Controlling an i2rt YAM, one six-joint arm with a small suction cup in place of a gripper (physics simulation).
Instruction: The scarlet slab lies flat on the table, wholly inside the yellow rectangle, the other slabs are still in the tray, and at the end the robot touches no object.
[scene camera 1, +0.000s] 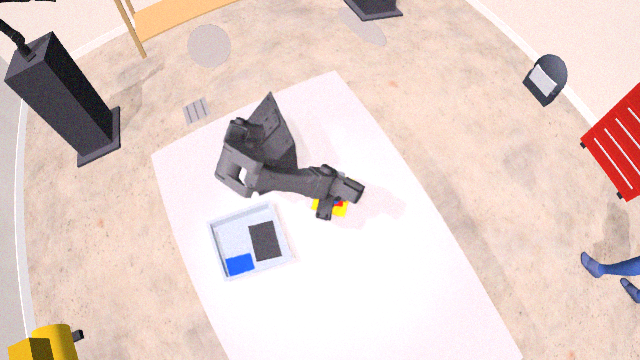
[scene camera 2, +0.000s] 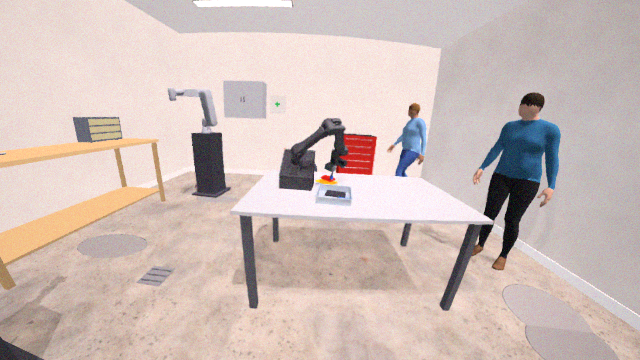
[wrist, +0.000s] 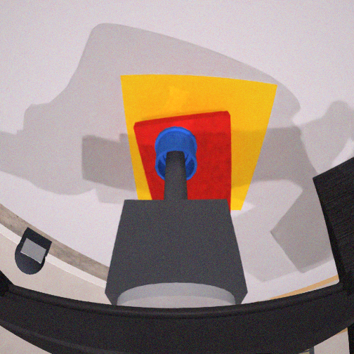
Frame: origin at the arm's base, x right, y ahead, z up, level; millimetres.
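Seen in the pictures: end effector, tool point: (scene camera 2: 331, 179); arm's base, origin of the base link: (scene camera 1: 261, 134) (scene camera 2: 296, 161).
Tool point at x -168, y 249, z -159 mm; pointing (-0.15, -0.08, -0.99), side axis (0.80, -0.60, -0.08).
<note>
Pixels of each thing's top centre, then the offset from my tool point to it. Level surfaces: height alone.
- scarlet slab, middle of its top: (scene camera 1: 334, 190) (scene camera 2: 327, 176) dz +23, dx -7, dy -27 mm
- pale tray, middle of its top: (scene camera 1: 246, 240) (scene camera 2: 334, 190) dz +29, dx +333, dy +37 mm
- black slab, middle of its top: (scene camera 1: 264, 240) (scene camera 2: 335, 193) dz -8, dx +277, dy +46 mm
- blue slab, middle of its top: (scene camera 1: 239, 264) dz -8, dx +390, dy +99 mm
- white table, its level: dz -21 mm
My suction gripper (scene camera 1: 336, 202) (scene camera 2: 332, 177) (wrist: 176, 142), a blue cup, is shut on the scarlet slab (scene camera 1: 339, 204) (scene camera 2: 326, 178) (wrist: 212, 170). The slab hangs low over the yellow rectangle (scene camera 1: 341, 211) (scene camera 2: 327, 182) (wrist: 250, 100), roughly level. In the wrist view yellow shows past its far, left and right edges; its near part is hidden behind the dark wrist block. In scene camera 1 the arm covers much of both. The pale tray (scene camera 1: 235, 239) (scene camera 2: 334, 202) holds a black slab (scene camera 1: 265, 240) (scene camera 2: 335, 194) and a blue slab (scene camera 1: 240, 264).
The tray stands on the white table (scene camera 1: 380, 280) (scene camera 2: 410, 200), beside the rectangle. The arm's dark base (scene camera 2: 297, 177) stands at the table's edge. A red drawer cabinet (scene camera 2: 359, 155) and two people (scene camera 2: 530, 150) (scene camera 2: 413, 135) are beyond the table. A wooden bench (scene camera 2: 75, 147) stands at the left.
</note>
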